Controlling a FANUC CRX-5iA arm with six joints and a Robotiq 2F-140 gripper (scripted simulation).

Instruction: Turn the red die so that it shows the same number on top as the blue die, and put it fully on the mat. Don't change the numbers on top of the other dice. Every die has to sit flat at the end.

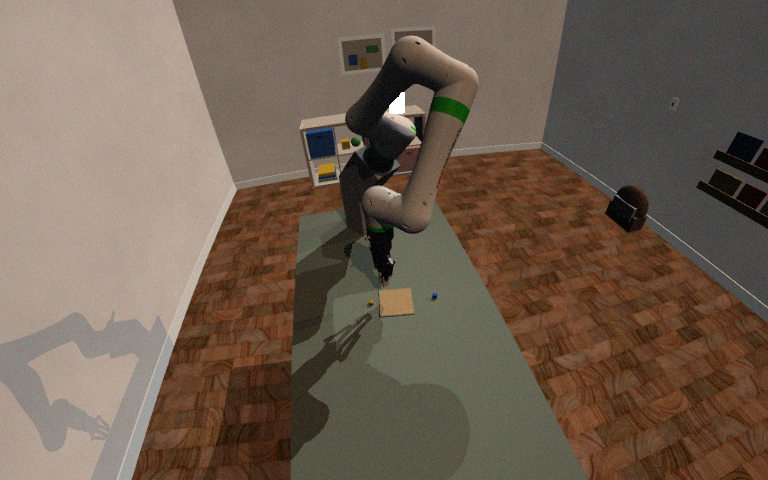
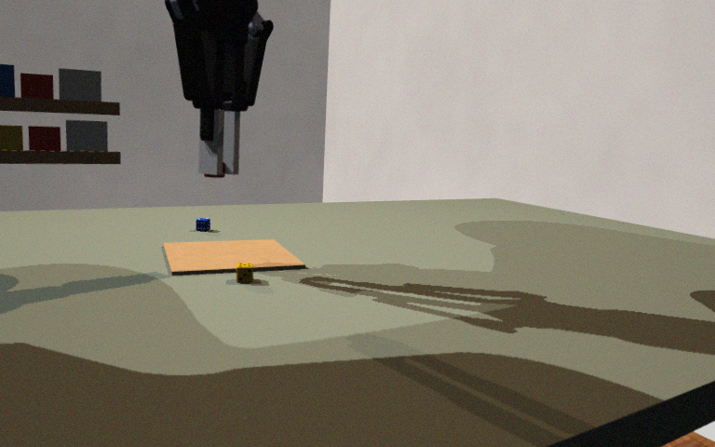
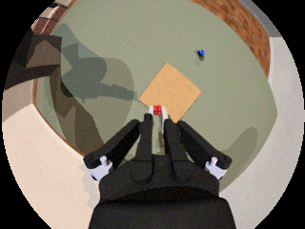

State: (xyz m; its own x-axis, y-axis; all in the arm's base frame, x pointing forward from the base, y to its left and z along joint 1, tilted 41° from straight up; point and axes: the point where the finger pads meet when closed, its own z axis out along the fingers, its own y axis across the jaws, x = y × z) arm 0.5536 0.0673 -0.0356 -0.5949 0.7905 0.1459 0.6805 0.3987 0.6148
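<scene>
Now: the tan mat 130 mm below my hand, 40 mm to the left of it and 10 mm ahead of it. The rest, counted from my hand: red die (30 mm below); then blue die (210 mm to the left, 120 mm below, 20 mm behind); then yellow die (120 mm below, 60 mm to the right, 20 mm ahead).
</scene>
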